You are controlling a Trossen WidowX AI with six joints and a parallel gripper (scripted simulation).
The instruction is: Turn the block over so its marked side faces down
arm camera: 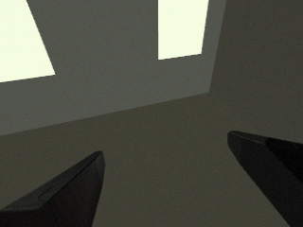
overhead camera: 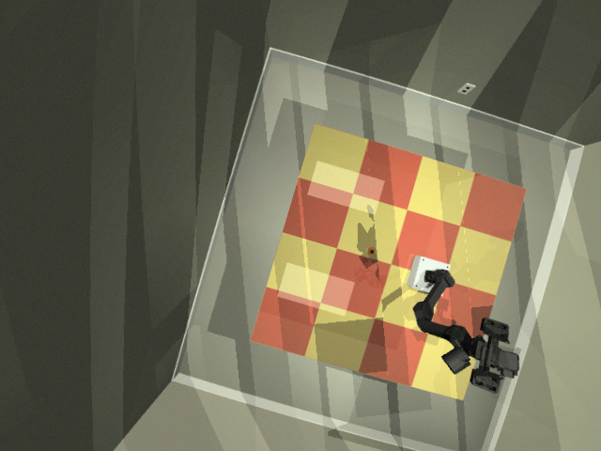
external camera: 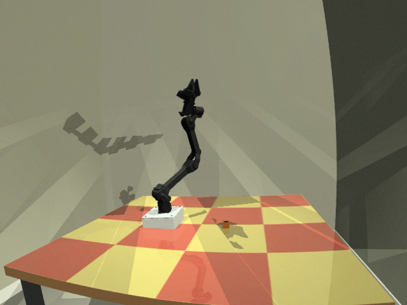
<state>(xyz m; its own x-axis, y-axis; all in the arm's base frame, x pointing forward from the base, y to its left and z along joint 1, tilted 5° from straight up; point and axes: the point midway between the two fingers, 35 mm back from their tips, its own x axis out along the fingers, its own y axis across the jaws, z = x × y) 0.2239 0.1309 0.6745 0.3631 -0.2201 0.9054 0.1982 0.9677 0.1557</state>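
The block is 14 cm ahead of my gripper tip, 17 cm to the right of it and 77 cm below it.
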